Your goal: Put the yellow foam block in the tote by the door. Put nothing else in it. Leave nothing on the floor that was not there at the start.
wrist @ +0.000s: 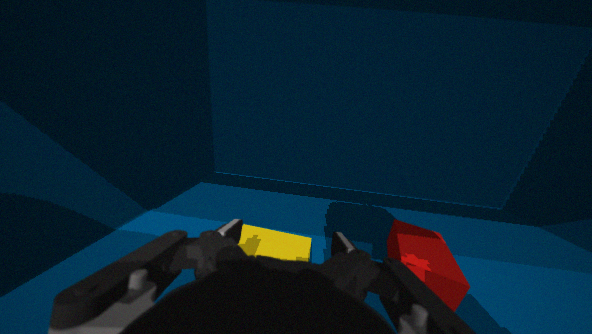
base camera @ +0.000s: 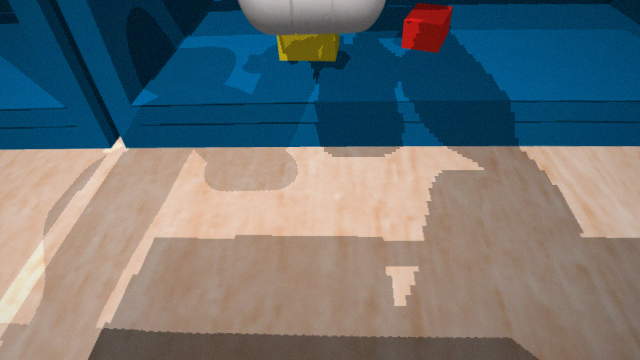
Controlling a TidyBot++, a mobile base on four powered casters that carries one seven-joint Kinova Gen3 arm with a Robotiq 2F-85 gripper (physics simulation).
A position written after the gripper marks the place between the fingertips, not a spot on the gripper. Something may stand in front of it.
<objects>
The gripper shows in the wrist view (286,235). A yellow foam block shows in the wrist view (254,240) and in the base camera view (323,47).
</objects>
